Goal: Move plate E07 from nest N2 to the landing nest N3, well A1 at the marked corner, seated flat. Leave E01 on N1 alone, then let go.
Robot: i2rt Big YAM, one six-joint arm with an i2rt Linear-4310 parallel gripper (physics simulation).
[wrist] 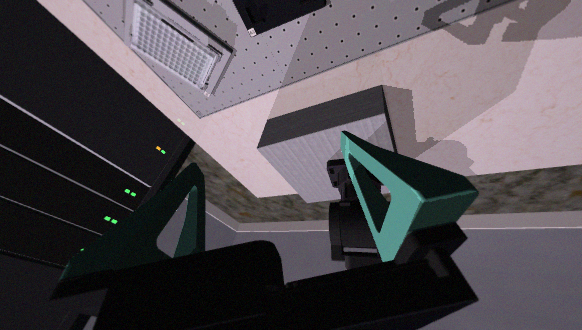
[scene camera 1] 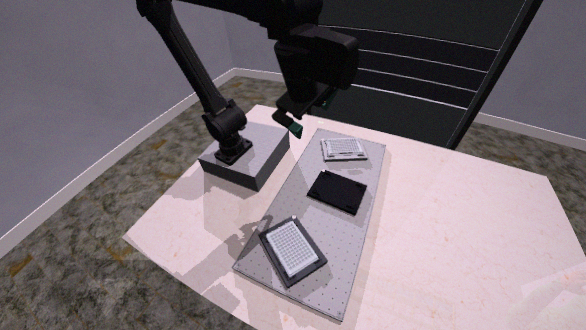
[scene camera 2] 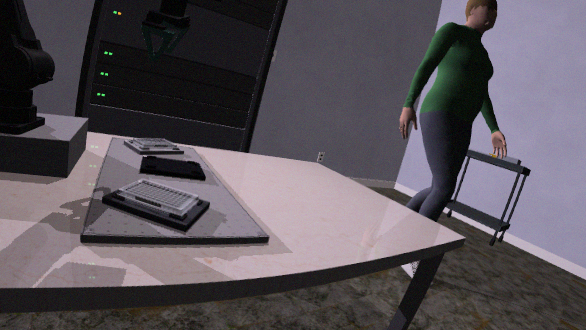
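One clear-white well plate (scene camera 1: 291, 248) (scene camera 2: 159, 196) sits on the dark grey near nest (scene camera 1: 320, 261) (scene camera 2: 187, 224). Another well plate (scene camera 1: 344, 146) (scene camera 2: 153, 143) (wrist: 172, 45) sits on the light grey far nest (scene camera 1: 345, 158) (wrist: 226, 61). Between them the black nest (scene camera 1: 337, 192) (scene camera 2: 172, 168) (wrist: 280, 11) is empty, with a small white mark at one corner in the wrist view. No plate or nest names are readable. My gripper (scene camera 1: 312, 119) (scene camera 2: 160, 53) (wrist: 270, 153) is open and empty, high above the table, nearest the far end of the board.
The nests stand on a perforated grey board (scene camera 1: 340, 280) (scene camera 2: 240, 231) (wrist: 320, 60). The arm's base stands on a grey block (scene camera 1: 270, 150) (scene camera 2: 45, 155) (wrist: 300, 160) beside it. A black rack cabinet (scene camera 2: 172, 120) is behind the table. A person (scene camera 2: 455, 75) and a cart (scene camera 2: 500, 162) are beyond the table.
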